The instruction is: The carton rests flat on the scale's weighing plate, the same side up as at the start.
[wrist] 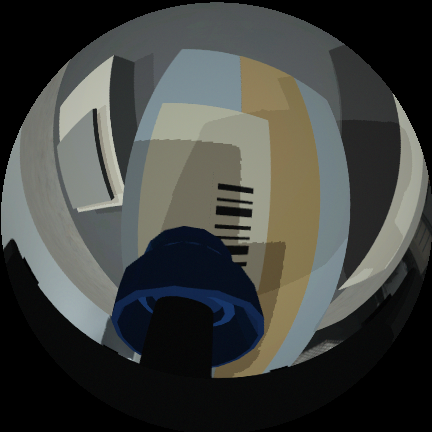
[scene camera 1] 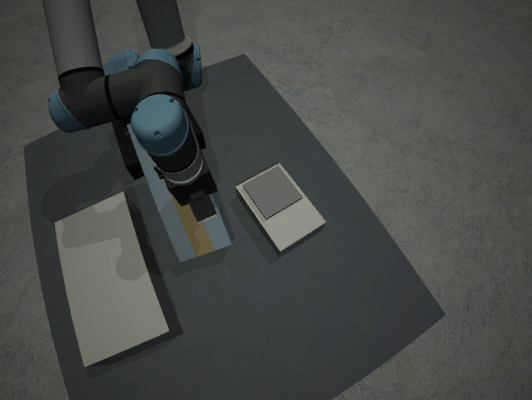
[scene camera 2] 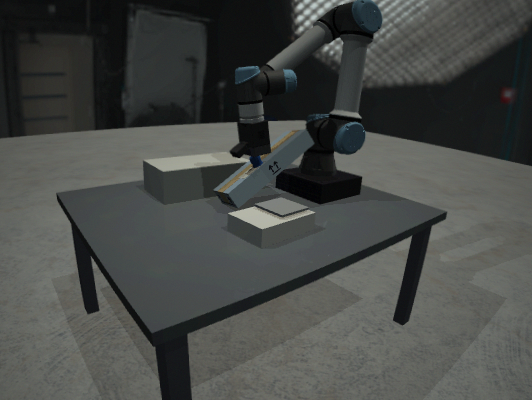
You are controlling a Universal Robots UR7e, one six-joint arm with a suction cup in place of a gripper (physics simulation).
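Pixels of known places: hand at its tool point: [wrist: 195, 251] [scene camera 2: 257, 167]; arm's base at its link origin: [scene camera 2: 317, 172].
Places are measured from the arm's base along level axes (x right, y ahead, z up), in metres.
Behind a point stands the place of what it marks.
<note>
The carton [scene camera 1: 220, 235] @(x -0.101, y 0.438, z 0.014 m) [scene camera 2: 270, 175] @(x -0.126, y 0.317, z 0.046 m) [wrist: 295, 200] @(x -0.046, y 0.363, z 0.048 m) is a long blue box with a tan tape strip and a pale barcode label on its upper face. It is tilted steeply: its end by the robot base is high, its other end is low near the table. Whether the low end touches the table is unclear. My suction cup [scene camera 2: 256, 161] [wrist: 185, 237] is on the labelled face, nearer the low end, and holds the carton; scene camera 1 does not show the cup. The white scale [scene camera 1: 295, 225] @(x -0.280, y 0.472, z -0.019 m) [scene camera 2: 245, 217] @(x -0.267, y 0.490, z -0.019 m) stands beside the carton, its grey weighing plate [scene camera 1: 272, 190] @(x -0.264, y 0.367, z -0.004 m) [scene camera 2: 282, 206] @(x -0.270, y 0.371, z -0.004 m) [wrist: 82, 160] @(x -0.241, y 0.374, z -0.004 m) bare.
A large white block [scene camera 1: 110, 280] @(x 0.166, y 0.458, z 0.041 m) [scene camera 2: 170, 180] @(x 0.069, y 0.580, z 0.009 m) stands on the table [scene camera 1: 280, 310] @(x -0.168, y 0.641, z -0.072 m) [scene camera 2: 210, 270] @(x -0.398, y 0.657, z -0.072 m), on the carton's other side from the scale. The black robot base [scene camera 2: 320, 185] @(x -0.146, y 0.115, z -0.004 m) is close to the carton's raised end, which overlaps the arm's lower joint in scene camera 2.
</note>
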